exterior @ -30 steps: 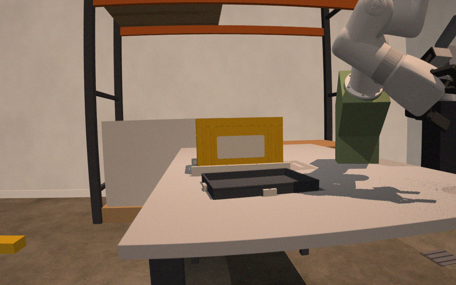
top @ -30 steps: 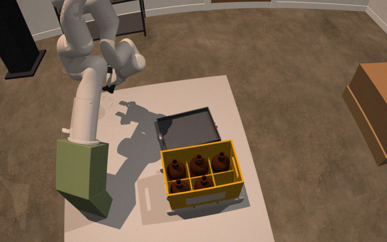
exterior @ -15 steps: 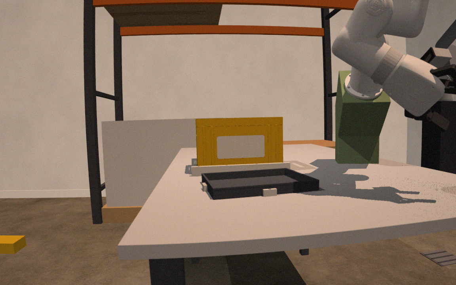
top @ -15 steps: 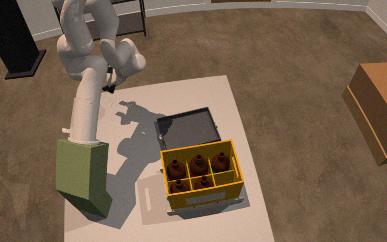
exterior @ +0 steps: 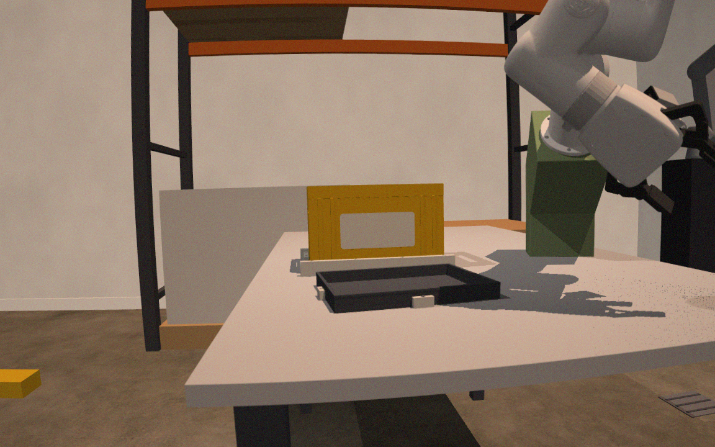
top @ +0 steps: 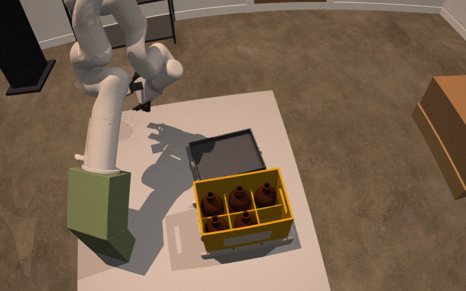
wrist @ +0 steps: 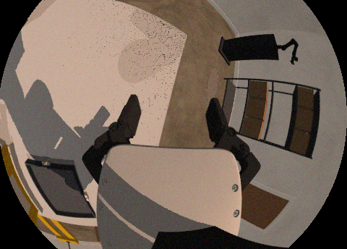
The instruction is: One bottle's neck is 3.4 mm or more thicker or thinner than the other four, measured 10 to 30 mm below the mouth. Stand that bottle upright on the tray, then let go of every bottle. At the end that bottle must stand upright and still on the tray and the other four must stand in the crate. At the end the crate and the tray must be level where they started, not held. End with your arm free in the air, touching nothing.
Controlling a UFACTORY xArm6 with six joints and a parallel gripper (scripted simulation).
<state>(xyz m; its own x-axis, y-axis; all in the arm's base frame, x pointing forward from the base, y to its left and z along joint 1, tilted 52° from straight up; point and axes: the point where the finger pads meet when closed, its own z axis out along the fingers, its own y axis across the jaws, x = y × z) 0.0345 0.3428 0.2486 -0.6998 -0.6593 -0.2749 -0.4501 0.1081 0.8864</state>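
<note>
My gripper is now 420 mm short of the yellow crate, 460 mm to the left of it and 80 mm above it. Also, from my hand: glass bottle (410 mm ahead, 410 mm to the right, 80 mm below); dark tray (370 mm ahead, 180 mm to the right, 150 mm below).
</note>
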